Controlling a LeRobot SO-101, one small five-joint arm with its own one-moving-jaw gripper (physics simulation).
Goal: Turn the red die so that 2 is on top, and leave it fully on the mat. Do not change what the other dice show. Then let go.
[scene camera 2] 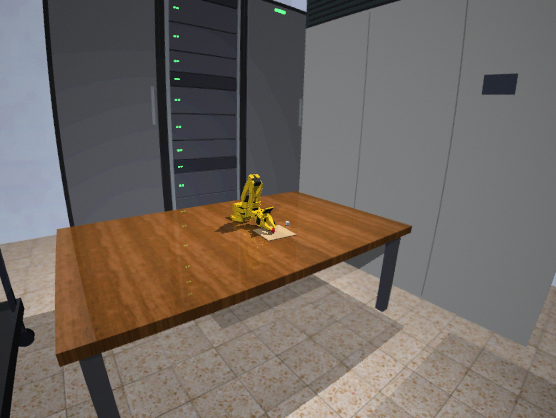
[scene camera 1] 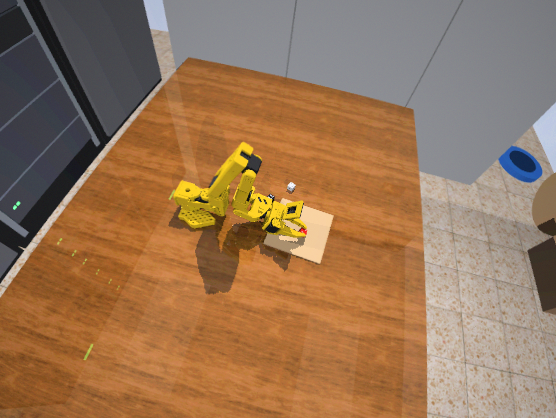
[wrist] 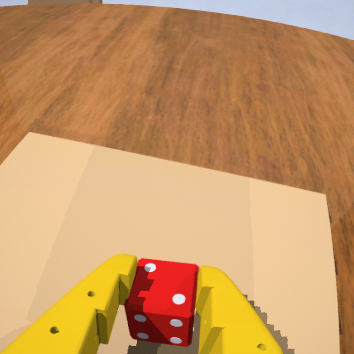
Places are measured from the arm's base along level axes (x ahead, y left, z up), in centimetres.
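Pixels of known places: hand at its tool point: point(scene camera 2: 274, 228) point(scene camera 1: 304, 228) point(wrist: 133, 274); arm's base at its link origin: point(scene camera 2: 244, 219) point(scene camera 1: 209, 211).
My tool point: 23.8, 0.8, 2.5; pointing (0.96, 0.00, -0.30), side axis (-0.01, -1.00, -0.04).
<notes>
Ahead of a thing's pixels: the offset from my tool point to its middle, as dx, dy, dz. Level surfaces: height alone.
The red die @(-0.3, -0.8, -0.9) point(scene camera 1: 303, 232) point(scene camera 2: 273, 230) point(wrist: 167, 287) is pinched between the two yellow jaws, over the beige mat @(-0.9, +0.8, -2.3) point(scene camera 1: 320, 240) point(scene camera 2: 286, 233) point(wrist: 60, 180). In the wrist view its upper face shows two white pips and the face towards the camera shows four. Whether its underside touches the mat is hard to tell. My gripper point(scene camera 1: 302, 230) point(scene camera 2: 272, 229) point(wrist: 167, 275) is shut on the red die, one jaw against each side. A white die @(-5.7, +12.4, -1.7) point(scene camera 1: 291, 187) point(scene camera 2: 287, 223) stands on the table off the mat; its top number is too small to read.
The wooden table @(dz -2.5) point(scene camera 1: 350, 165) point(scene camera 2: 150, 270) point(wrist: 200, 90) surrounds the mat. The yellow arm point(scene camera 1: 227, 170) point(scene camera 2: 250, 192) reaches over the mat's near part from its base. A small dark thing with light spots @(-10.1, +7.0, -1.7) point(scene camera 1: 270, 197) shows beside the arm, too small to identify.
</notes>
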